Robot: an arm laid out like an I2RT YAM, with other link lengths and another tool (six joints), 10 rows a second.
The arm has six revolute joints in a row. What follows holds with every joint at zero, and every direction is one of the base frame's.
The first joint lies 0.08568 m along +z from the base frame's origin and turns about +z.
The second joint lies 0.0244 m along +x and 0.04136 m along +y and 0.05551 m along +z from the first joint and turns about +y.
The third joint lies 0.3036 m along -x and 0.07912 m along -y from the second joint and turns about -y.
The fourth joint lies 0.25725 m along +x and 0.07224 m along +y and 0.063 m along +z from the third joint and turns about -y.
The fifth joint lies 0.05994 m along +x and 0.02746 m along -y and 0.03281 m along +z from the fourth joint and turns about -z.
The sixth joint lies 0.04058 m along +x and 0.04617 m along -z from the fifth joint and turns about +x.
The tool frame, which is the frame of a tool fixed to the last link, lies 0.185 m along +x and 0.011 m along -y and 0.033 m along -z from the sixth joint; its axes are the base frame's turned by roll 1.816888, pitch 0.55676 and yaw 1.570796 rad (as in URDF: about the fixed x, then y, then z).
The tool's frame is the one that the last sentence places.
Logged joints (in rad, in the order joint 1, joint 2, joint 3, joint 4, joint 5, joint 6), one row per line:
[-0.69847 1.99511 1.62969 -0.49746 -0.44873 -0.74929]
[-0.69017 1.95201 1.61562 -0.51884 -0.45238 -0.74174]
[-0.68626 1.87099 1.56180 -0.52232 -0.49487 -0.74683]
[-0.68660 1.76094 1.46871 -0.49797 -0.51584 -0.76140]
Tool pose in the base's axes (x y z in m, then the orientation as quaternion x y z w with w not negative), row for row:
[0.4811 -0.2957 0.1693 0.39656 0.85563 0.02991 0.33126]
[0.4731 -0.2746 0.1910 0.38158 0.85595 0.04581 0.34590]
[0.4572 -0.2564 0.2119 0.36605 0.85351 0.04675 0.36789]
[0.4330 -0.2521 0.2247 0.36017 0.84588 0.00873 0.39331]
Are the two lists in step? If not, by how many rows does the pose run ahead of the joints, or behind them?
The pose runs 1 row ahead of the joints: the pose in row i belongs to the joints in row i + 1.
